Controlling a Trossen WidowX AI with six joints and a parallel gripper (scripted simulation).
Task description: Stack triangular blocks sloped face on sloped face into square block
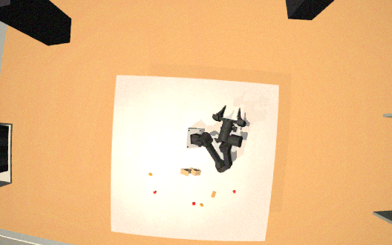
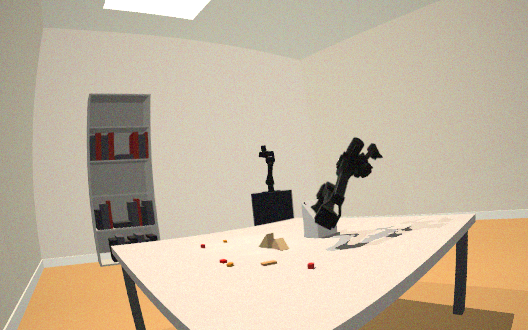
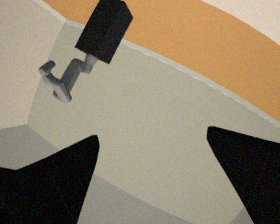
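The tan triangular block lies 460 mm ahead of my gripper tip, 240 mm to the right of it and 280 mm below it. The rest, counted from my gripper tip: tan bar: 650 mm ahead, 100 mm to the right, 300 mm below.
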